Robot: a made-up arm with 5 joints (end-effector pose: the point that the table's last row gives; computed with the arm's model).
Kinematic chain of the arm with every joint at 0, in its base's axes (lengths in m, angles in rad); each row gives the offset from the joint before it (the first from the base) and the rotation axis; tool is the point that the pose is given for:
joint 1: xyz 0 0 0.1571 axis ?
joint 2: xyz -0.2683 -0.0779 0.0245 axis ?
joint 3: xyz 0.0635 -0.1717 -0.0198 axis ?
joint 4: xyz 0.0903 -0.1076 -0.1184 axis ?
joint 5: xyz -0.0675 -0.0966 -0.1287 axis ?
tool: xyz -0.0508 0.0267 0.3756
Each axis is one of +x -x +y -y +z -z.
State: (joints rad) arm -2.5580 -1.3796 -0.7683 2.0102 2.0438
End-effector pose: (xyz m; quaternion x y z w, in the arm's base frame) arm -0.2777 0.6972 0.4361 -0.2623 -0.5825 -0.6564 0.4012
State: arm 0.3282 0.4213 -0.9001 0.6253 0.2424
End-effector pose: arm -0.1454 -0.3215 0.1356 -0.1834 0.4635 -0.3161 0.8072
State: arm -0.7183 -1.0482 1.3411 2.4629 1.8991
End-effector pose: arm -0.1587 0.2947 0.3517 -0.4283 -0.6503 -0.5199 0.3513
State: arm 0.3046 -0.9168 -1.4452 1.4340 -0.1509
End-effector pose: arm -0.1370 -0.1854 0.2405 -0.1604 0.1835 -0.6260 0.7408
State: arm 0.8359 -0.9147 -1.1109 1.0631 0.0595
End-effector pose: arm -0.2243 -0.2555 0.1039 0.1621 0.1896 -0.5759 0.7785
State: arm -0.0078 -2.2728 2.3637 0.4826 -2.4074
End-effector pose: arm -0.1875 -0.1115 0.8565 0.0284 0.1072 -0.9030 0.4151
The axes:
joint 1: +x
joint 2: +y
joint 3: +z
joint 4: -x
joint 5: +y

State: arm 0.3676 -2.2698 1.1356 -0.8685 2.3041
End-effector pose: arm -0.0210 -0.0396 0.5402 -0.4517 0.2449 -0.0081 0.8578
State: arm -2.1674 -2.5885 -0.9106 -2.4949 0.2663
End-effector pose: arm -0.0271 0.5057 0.3335 0.3592 0.5269 0.7632 0.1039
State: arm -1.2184 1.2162 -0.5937 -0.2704 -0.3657
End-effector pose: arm -0.2994 0.0879 0.5632 -0.5979 0.1221 -0.4454 0.6551
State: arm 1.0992 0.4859 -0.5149 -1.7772 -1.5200
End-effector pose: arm -0.5387 0.0172 0.1266 0.4547 -0.0279 -0.8604 0.2285
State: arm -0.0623 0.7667 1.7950 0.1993 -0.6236
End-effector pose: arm -0.0678 -0.4567 0.0435 0.4309 -0.0134 0.6378 0.6382
